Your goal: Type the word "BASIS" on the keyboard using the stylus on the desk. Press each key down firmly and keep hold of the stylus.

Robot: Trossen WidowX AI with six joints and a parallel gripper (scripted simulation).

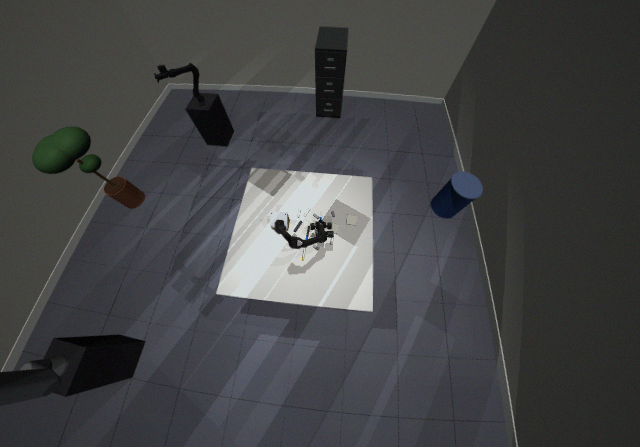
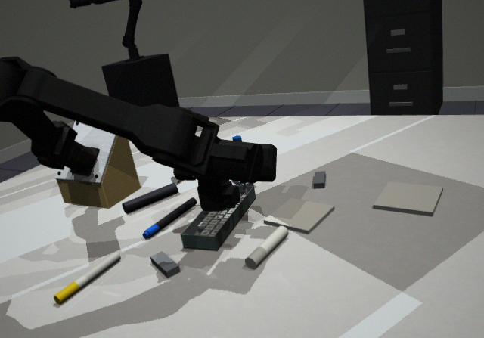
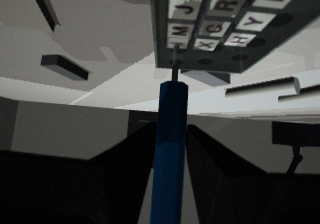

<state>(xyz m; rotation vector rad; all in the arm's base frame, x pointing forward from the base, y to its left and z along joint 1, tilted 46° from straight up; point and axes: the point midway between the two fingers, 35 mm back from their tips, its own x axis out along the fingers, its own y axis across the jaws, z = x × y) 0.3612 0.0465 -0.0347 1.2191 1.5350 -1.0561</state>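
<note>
The blue-tipped pen is 10 cm behind my gripper tip, 14 cm to the right of it and 6 cm below it. The rest, counted from my gripper tip: yellow-tipped pen (11 cm behind, 32 cm to the right, 6 cm below); dark cylinder (21 cm behind, 6 cm to the right, 6 cm below); blue stylus (2 cm below).
</note>
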